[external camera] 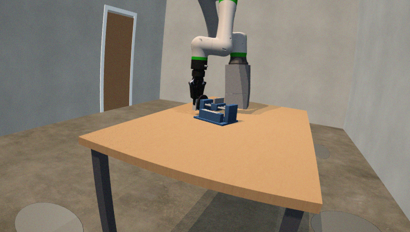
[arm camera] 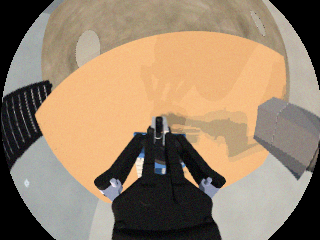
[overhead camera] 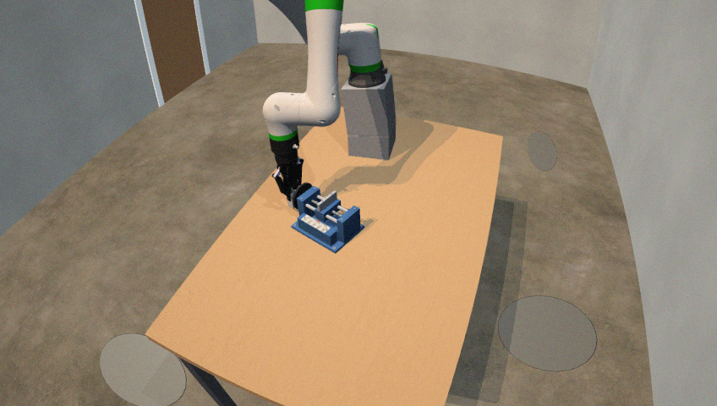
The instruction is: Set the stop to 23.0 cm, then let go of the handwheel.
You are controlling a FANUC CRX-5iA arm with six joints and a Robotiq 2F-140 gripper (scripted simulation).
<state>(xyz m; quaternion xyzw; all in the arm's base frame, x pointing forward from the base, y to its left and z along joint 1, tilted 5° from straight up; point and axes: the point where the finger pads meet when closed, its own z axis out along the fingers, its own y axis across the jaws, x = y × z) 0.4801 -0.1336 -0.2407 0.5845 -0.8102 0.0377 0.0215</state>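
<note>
The black handwheel is 2 cm to the left of my hand and 1 cm below it. The rest, counted from my hand: grey stop plate (4 cm ahead, 14 cm to the left, 3 cm above).
</note>
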